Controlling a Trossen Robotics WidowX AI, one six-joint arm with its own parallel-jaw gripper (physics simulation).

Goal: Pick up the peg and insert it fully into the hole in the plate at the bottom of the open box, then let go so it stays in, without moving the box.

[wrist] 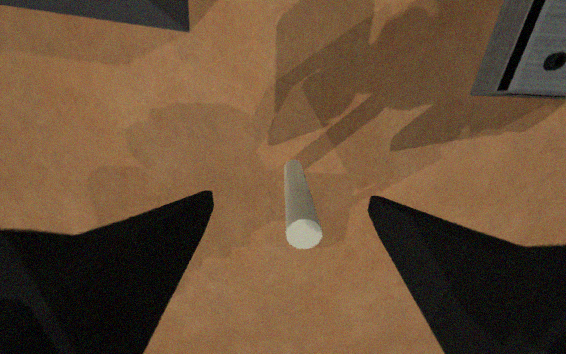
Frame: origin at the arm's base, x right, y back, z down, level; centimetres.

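Seen in the pictures: gripper, fingertip midpoint: (pixel 291 200).
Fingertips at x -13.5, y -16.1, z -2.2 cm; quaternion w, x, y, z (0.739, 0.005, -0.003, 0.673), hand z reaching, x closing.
Note:
Offsets run from my fingertips to a thing's middle. "*": to the spot under its first point. Level surfaces: height alone.
A pale grey-white round peg @[dx +0.5, dy +0.2, dz +0.4 cm] (pixel 300 200) stands upright on the brown table, its light top end facing the camera. My gripper (pixel 291 200) is open, with one black finger on each side of the peg and a gap between each finger and the peg. At the top right, part of a grey metal object (pixel 537 75) shows, with a black slot and a dark round hole; I cannot tell whether it is the box with the plate. At the top left, the corner of a dark grey block-like object @[* dx +8.3, dy -7.5, dz +2.1 cm] (pixel 165 15) shows.
The brown table top @[dz +4.4 cm] (pixel 280 305) carries several overlapping shadows, the darkest between the peg and the grey metal object. The dark object at the top left and the metal object at the top right both run out of view, beyond the fingertips.

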